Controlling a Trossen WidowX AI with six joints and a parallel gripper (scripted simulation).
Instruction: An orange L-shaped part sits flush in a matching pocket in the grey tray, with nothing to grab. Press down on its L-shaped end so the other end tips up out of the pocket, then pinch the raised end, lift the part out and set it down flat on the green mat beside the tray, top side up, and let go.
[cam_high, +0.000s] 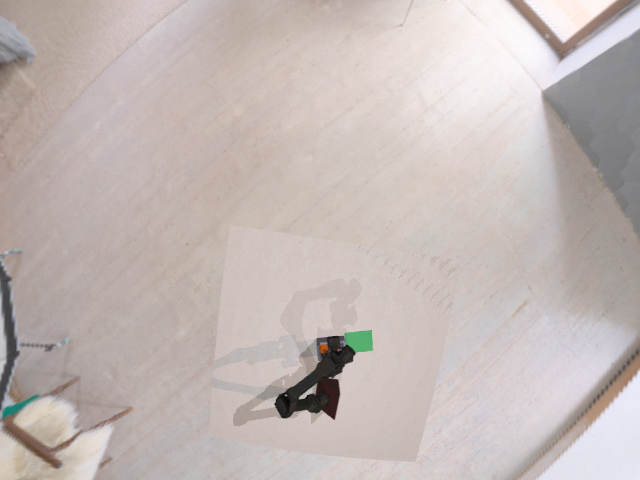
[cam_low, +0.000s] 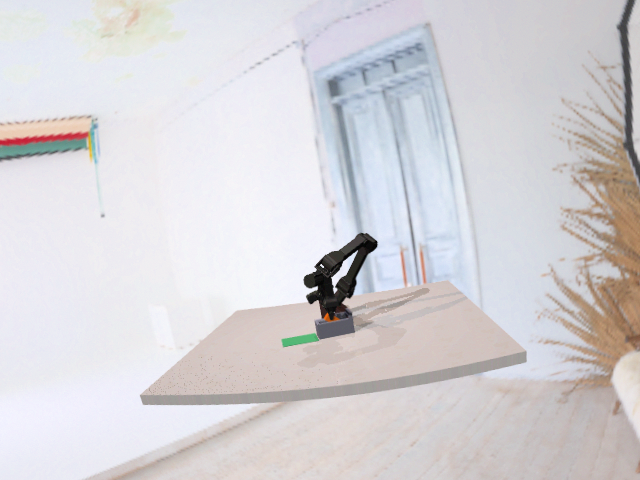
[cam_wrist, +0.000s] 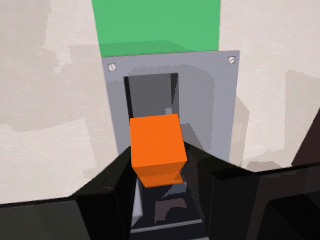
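Right now my gripper tip is 20 mm short of the green mat, 140 mm to the left of it and 80 mm above it. The rest, counted from my gripper tip: orange L-shaped part (20 mm behind, 30 mm to the left, 30 mm below).
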